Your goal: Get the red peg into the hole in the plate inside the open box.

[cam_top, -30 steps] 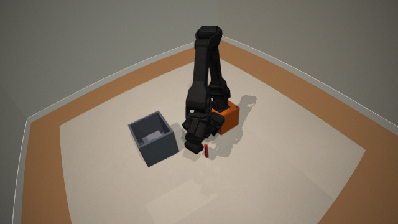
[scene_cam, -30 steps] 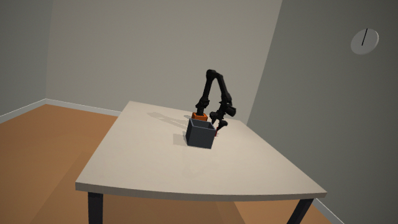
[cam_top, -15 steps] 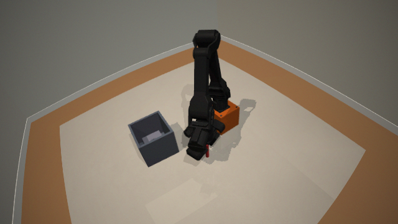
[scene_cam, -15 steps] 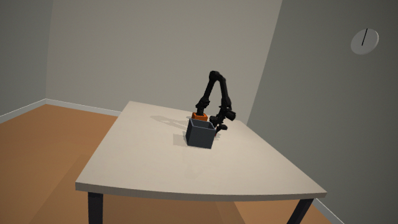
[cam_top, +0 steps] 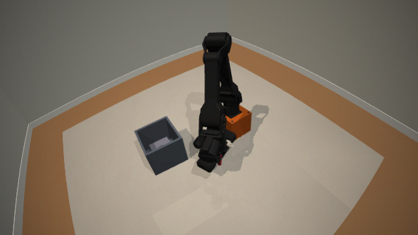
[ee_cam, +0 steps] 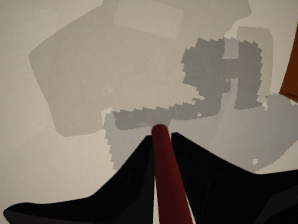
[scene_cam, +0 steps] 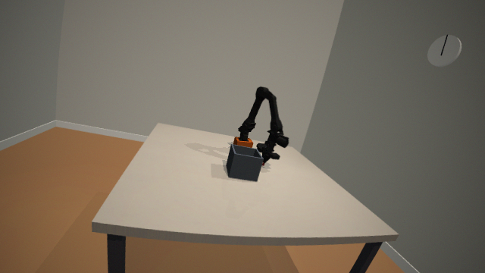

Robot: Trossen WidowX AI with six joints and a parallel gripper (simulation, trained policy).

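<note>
Now: gripper tip 190 mm to the left of the pale plate, 160 mm short of it and 20 mm below it. From my gripper tip the other things lie so: red peg (20 mm above, 10 mm to the left).
</note>
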